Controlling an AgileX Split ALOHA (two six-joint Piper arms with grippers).
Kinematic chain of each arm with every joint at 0, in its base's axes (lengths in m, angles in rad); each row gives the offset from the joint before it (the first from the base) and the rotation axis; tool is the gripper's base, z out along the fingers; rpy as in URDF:
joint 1: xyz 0 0 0.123 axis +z
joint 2: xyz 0 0 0 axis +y
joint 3: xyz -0.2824 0 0.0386 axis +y
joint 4: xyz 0.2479 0 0.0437 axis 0.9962 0 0.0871
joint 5: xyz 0 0 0 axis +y
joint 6: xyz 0.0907 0 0.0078 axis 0.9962 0 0.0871
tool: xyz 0 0 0 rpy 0 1.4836 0
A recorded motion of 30 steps. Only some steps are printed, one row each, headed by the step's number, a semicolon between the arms.
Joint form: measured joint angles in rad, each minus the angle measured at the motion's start. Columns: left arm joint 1, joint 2, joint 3, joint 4, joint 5, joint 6; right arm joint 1, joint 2, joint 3, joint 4, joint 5, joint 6.
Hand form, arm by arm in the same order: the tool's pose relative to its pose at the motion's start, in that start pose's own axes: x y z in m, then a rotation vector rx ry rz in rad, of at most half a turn. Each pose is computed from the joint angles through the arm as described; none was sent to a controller.
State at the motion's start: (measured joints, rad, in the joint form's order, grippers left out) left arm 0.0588 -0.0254 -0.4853 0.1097 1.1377 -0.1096; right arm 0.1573 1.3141 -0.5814 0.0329 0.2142 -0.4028
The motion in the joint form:
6: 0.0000 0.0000 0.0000 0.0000 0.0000 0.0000; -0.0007 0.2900 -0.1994 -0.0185 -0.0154 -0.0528
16: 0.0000 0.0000 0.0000 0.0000 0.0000 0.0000; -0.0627 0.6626 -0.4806 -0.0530 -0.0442 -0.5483
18: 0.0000 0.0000 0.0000 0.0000 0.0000 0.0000; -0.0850 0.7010 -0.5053 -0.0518 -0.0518 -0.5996
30: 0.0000 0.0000 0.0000 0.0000 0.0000 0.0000; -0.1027 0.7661 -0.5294 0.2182 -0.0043 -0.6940
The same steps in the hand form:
6: 0.0000 0.0000 0.0000 0.0000 0.0000 0.0000; -0.0296 -0.0126 0.0608 -0.0255 0.0710 -0.0699
16: 0.0000 0.0000 0.0000 0.0000 0.0000 0.0000; -0.0412 -0.0439 0.1557 -0.0486 0.1394 -0.5487
18: 0.0000 0.0000 0.0000 0.0000 0.0000 0.0000; -0.0367 -0.0519 0.1660 -0.0461 0.1514 -0.5805
30: 0.0000 0.0000 0.0000 0.0000 0.0000 0.0000; -0.0237 -0.0491 0.1832 -0.1178 0.1917 -0.3867

